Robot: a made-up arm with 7 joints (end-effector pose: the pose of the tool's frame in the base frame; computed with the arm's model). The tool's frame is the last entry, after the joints.
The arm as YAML. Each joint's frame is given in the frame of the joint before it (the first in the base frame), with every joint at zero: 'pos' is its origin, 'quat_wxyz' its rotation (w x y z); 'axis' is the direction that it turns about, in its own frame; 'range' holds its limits. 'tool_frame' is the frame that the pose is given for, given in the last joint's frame.
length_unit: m
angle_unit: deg
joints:
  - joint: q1
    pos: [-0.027, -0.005, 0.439]
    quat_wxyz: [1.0, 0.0, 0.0, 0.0]
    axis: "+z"
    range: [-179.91, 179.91]
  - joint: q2
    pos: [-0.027, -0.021, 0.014]
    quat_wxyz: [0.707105, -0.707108, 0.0, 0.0]
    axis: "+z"
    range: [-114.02, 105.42]
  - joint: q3
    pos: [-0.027, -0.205, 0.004]
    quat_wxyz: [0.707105, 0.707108, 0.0, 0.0]
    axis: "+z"
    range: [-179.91, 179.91]
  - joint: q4
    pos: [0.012, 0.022, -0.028]
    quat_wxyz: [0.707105, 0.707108, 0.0, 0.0]
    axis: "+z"
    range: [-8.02, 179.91]
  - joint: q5
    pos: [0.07, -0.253, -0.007]
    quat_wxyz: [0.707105, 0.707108, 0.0, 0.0]
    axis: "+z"
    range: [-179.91, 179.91]
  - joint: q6
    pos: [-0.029, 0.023, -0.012]
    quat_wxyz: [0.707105, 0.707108, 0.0, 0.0]
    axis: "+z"
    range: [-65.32, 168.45]
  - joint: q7
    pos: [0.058, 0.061, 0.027]
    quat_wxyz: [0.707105, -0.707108, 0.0, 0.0]
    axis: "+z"
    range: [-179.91, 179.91]
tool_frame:
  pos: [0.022, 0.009, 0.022]
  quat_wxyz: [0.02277, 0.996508, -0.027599, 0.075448]
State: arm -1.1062 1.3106 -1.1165 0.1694 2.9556 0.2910 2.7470
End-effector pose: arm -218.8 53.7 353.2 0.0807 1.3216 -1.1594
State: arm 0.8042 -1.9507 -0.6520 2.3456 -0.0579 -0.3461 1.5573
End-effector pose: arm -306.3 -432.1 368.8 -1.3446 1.0429 0.0848
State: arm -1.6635 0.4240 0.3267 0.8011 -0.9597 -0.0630 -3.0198
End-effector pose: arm 77.4 -198.2 358.2 -0.6893 0.4249 2.5747
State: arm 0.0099 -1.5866 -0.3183 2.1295 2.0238 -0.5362 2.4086
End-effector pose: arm -428.9 -108.4 641.9 -1.8850 -1.4796 -1.1535
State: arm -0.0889 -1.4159 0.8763 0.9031 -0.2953 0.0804 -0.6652
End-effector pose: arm -64.1 276.5 610.4 -1.6157 -1.7434 1.3183
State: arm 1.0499 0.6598 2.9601 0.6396 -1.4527 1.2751 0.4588
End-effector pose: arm -244.6 -203.6 588.3 -0.8561 1.3152 -1.9002
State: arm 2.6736 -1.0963 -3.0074 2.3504 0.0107 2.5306 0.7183
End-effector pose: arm 340.7 -126.1 376.4 -0.0209 1.4811 -0.8260
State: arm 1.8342 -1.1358 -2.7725 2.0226 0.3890 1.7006 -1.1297
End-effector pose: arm 281.7 -331.8 321.7 0.9554 -0.1922 0.1309
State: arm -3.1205 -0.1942 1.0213 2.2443 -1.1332 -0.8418 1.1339
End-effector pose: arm 114.7 -145.3 866.1 -1.7649 -1.1895 -0.0623
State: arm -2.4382 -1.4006 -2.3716 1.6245 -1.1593 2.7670 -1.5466
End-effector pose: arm 93.5 233.9 266.0 0.4353 -2.2236 -1.4998
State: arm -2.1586 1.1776 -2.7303 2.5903 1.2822 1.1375 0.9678
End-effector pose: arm -369.8 -210.2 760.8 1.9187 -0.1399 1.8588
